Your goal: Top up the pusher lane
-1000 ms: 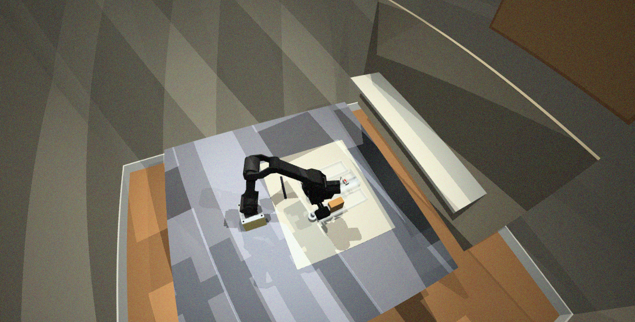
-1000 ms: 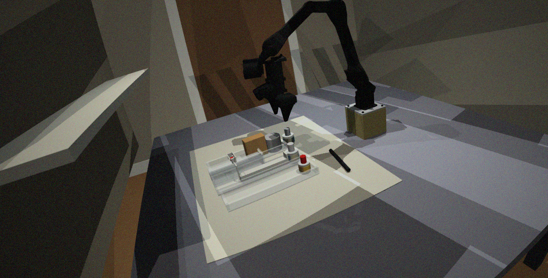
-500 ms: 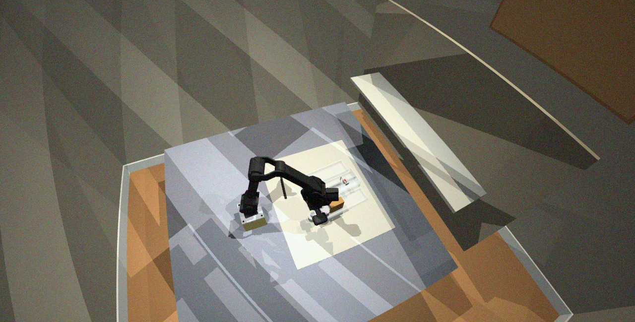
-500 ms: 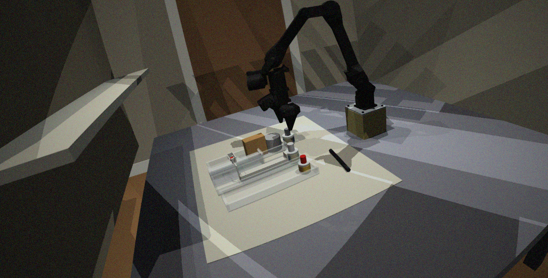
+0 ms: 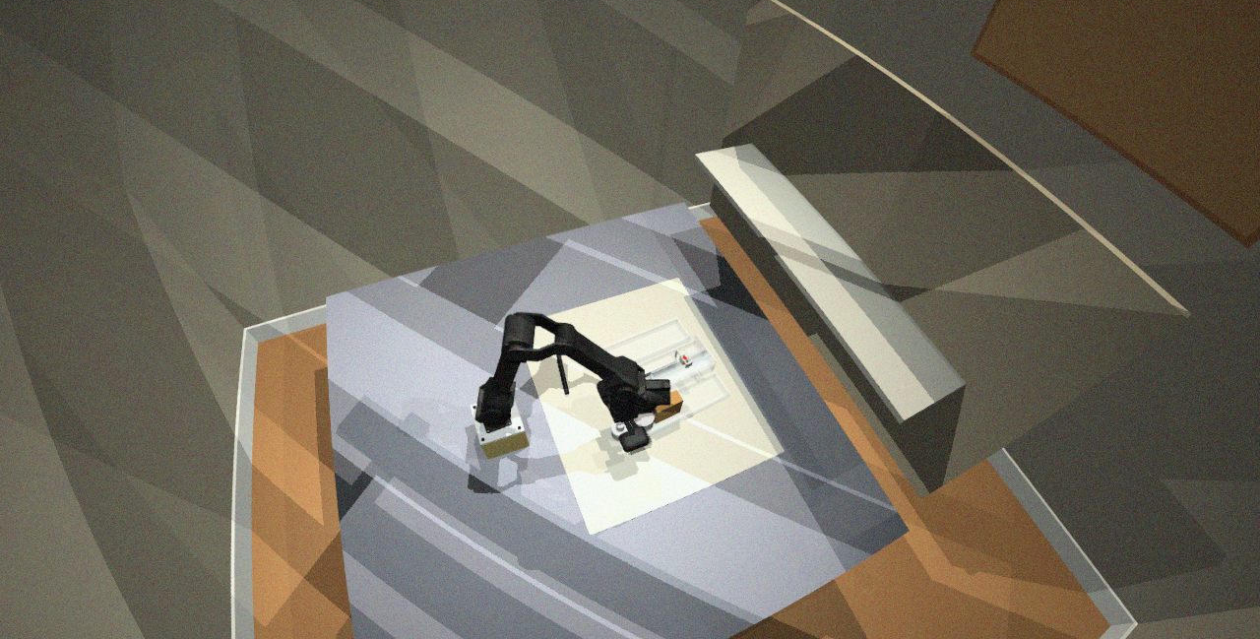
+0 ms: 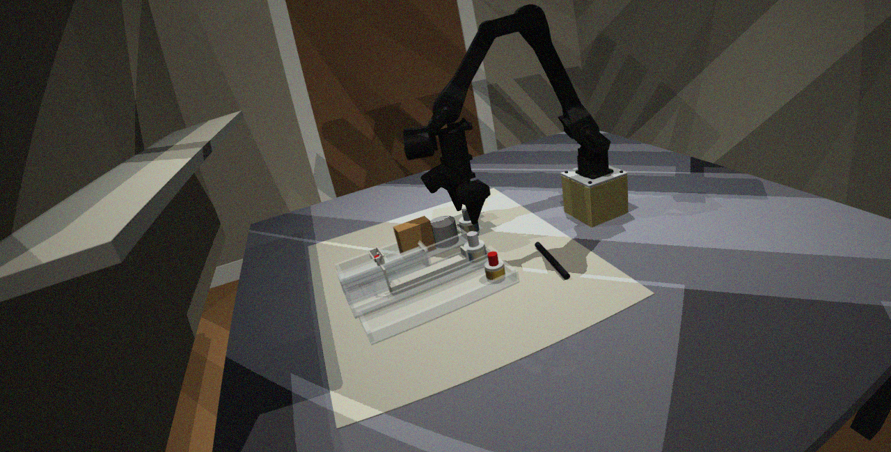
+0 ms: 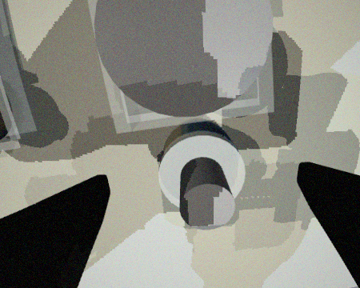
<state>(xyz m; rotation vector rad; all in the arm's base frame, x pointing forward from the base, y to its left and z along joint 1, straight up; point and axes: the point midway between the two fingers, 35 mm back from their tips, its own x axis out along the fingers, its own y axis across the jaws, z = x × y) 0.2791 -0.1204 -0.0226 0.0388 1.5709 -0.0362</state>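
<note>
My gripper tip is now 60 mm short of the wide grey cylinder and 10 mm above it. Round my gripper tip: brown box 130 mm ahead; then cream mat 110 mm ahead, 100 mm to the left, 40 mm below; then pusher plate 160 mm ahead, 100 mm to the left, 10 mm above.
</note>
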